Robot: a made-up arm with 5 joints.
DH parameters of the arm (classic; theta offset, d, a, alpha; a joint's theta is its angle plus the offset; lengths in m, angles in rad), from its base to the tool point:
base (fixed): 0 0.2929 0.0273 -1.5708
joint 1: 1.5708 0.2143 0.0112 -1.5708
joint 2: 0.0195 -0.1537 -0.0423 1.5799
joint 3: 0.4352 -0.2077 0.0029 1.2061
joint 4: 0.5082 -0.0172 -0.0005 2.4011
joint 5: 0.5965 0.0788 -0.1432 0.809
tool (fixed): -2.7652 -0.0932 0 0
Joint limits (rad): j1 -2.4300..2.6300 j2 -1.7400..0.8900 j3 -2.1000..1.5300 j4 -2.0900..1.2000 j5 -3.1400..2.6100
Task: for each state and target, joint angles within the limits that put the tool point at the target. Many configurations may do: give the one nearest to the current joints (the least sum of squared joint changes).
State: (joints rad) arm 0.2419 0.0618 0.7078 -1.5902 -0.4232
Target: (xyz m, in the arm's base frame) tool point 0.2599 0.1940 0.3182
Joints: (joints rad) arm 0.4953 0.4072 0.7041 -1.8164 -0.3592
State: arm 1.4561 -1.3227 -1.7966 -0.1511 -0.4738
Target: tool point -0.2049 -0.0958 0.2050
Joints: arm 1.8737 -0.9137 -1.5763 0.3631 -0.6858
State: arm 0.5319 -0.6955 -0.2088 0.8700 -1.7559
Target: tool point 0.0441 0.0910 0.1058
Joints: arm 0.6172 -0.2759 0.2167 0.9848 -1.9825
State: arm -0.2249 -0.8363 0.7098 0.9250 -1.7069
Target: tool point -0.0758 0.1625 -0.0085
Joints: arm 0.6825 -1.1169 0.7400 0.6919 -1.2979
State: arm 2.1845 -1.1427 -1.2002 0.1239 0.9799
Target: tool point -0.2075 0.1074 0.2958
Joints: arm 1.5300 -1.2880 -1.2945 0.2784 0.8590
